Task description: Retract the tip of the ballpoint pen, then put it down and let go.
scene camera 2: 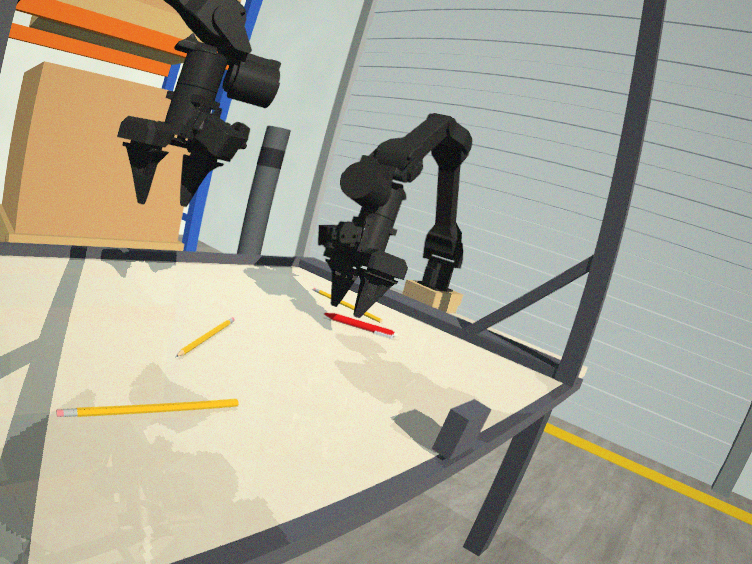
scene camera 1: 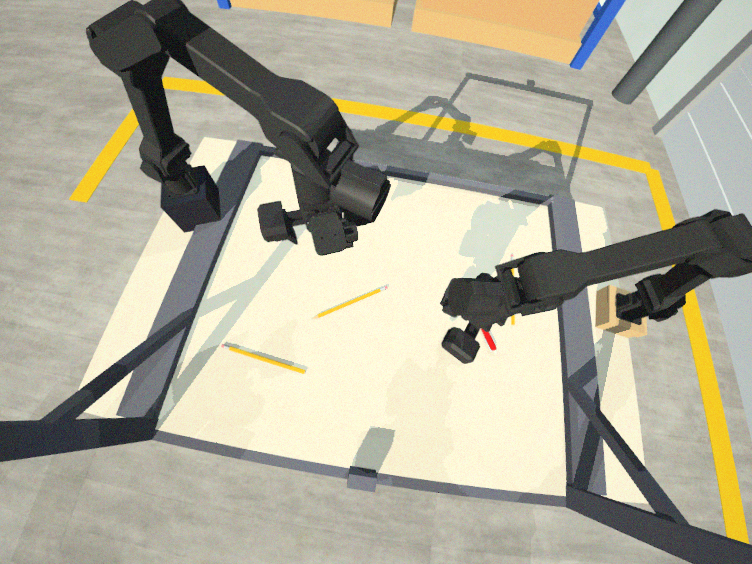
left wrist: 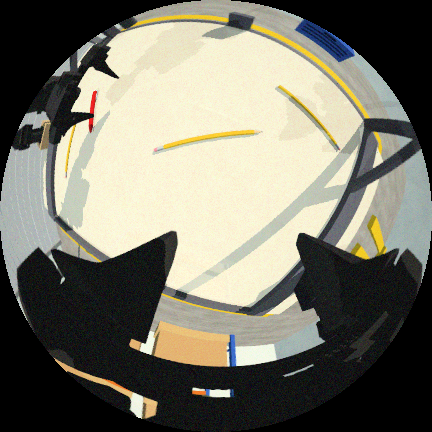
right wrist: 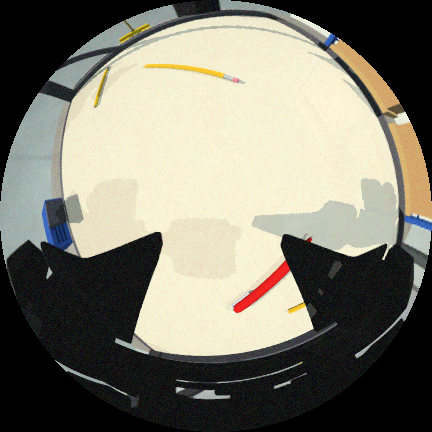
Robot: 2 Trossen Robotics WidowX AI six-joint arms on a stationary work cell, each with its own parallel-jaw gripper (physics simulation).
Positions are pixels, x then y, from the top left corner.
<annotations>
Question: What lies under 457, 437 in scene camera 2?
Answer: A small grey block.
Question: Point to a dark frame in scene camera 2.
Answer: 309, 531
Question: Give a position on a tan block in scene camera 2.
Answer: At 448, 302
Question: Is the left gripper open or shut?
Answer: Open.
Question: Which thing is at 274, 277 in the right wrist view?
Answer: A red ballpoint pen.
</annotations>
